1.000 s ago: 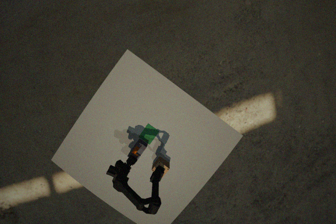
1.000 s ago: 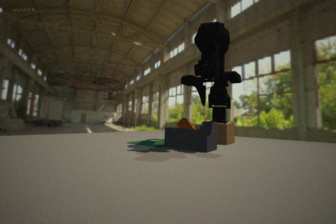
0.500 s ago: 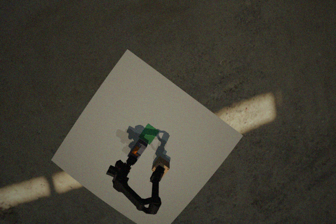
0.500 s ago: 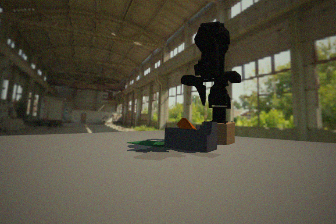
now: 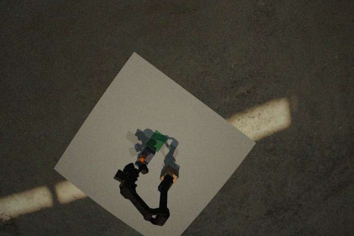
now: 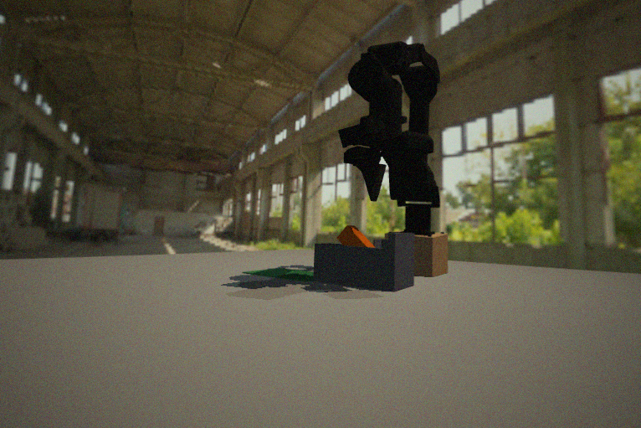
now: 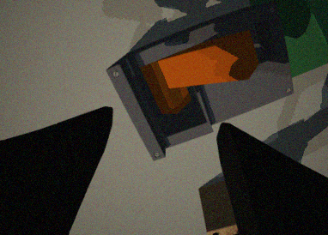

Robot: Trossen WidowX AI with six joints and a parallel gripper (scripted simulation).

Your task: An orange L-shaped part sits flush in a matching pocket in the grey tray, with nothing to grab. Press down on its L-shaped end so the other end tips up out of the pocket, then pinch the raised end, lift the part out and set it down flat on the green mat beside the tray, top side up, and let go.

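My gripper tip is 10 mm past the orange L-shaped part, 20 mm to the left of it and 100 mm above it. The rest, counted from my gripper tip: green mat (20 mm behind, 190 mm to the right, 160 mm below).
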